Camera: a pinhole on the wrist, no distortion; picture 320 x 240 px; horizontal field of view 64.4 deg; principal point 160.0 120.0 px. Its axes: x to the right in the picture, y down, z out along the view. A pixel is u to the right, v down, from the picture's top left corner.
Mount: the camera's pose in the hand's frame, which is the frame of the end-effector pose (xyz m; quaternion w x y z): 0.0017 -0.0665 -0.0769 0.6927 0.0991 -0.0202 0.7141
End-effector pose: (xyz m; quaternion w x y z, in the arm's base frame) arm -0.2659 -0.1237 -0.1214 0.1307 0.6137 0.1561 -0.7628
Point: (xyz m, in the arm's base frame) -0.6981 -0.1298 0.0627
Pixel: 148.6 195.1
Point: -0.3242 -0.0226 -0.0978
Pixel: 72.4 185.0
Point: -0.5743 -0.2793 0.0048
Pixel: 254.8 183.3
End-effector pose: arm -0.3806 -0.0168 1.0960 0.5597 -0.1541 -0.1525 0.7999
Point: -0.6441 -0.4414 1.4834
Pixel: outside the picture
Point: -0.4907 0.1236 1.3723
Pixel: 199.2 48.3
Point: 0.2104 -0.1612 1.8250
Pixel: outside the picture
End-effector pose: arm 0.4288 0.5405 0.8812 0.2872 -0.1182 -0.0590 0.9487
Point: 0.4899 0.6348 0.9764
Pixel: 102.8 177.5
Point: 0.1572 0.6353 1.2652
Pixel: 231.6 49.5
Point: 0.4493 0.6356 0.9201
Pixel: 131.5 86.2
